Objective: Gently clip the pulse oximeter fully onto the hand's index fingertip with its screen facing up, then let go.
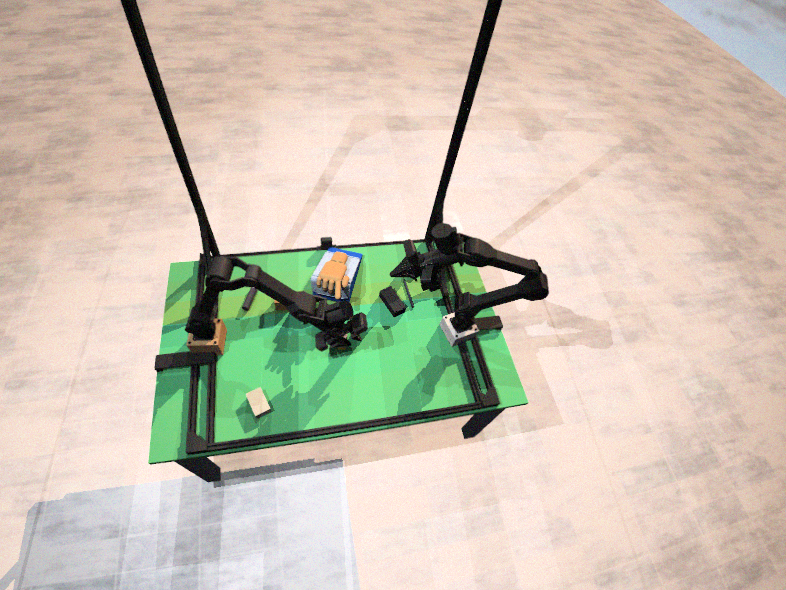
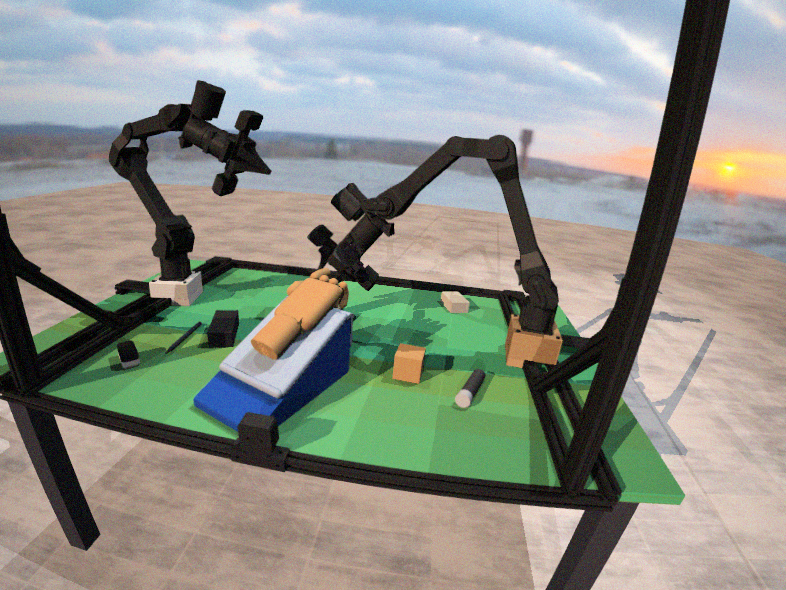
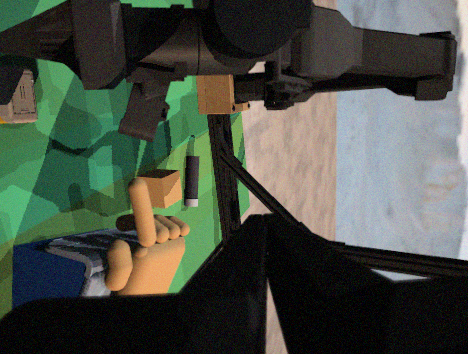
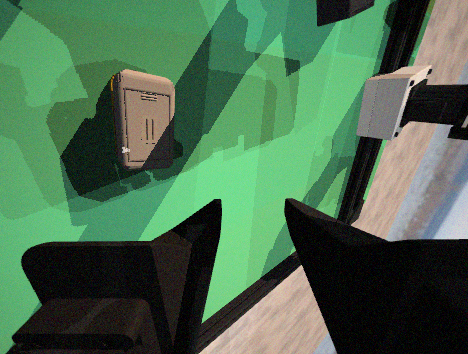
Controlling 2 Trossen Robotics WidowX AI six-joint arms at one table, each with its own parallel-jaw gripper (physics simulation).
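Places are measured from the left arm's base along level axes (x ahead, y left, z up), in centimetres.
Where they show: left gripper, fingertip midpoint: (image 1: 389,275) (image 2: 270,172) (image 3: 262,227); right gripper, fingertip midpoint: (image 1: 356,342) (image 3: 3,44) (image 4: 253,205); left arm's base, origin of the base link: (image 1: 460,323) (image 2: 175,276) (image 4: 411,103); right arm's base, origin of the base link: (image 1: 204,331) (image 2: 535,326) (image 3: 240,87).
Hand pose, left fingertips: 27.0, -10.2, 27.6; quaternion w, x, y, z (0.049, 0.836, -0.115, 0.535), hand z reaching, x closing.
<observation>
Each offset is from my left fingertips to the top centre of the thing, as dx, dy, dz. "spot": to the spot under its first point.
My right gripper (image 4: 253,205) (image 1: 335,342) (image 2: 350,274) is open and empty, hanging low over the table just beside the oximeter and in front of the hand's fingers. The orange hand (image 1: 333,275) (image 2: 303,307) (image 3: 145,260) rests on a blue sloped support {spot: +6.9, -35.4, -27.8} (image 2: 274,386), its index finger (image 3: 141,211) stretched out and bare. My left gripper (image 1: 397,271) (image 2: 264,170) (image 3: 262,227) is shut and empty, raised high to the side.
An orange cube {+29.4, -22.2, -28.5} (image 2: 408,363) (image 3: 162,187), a dark cylinder {+40.0, -28.2, -30.8} (image 2: 469,388) (image 3: 191,180) and a beige block {+46.6, +11.9, -30.5} (image 2: 455,302) (image 1: 258,403) lie on the table. A black box {-8.8, -9.0, -30.0} (image 2: 223,328) (image 1: 392,301) and a thin rod {-16.8, -11.7, -32.6} (image 2: 185,336) lie near the left arm's base. A black frame borders the table.
</observation>
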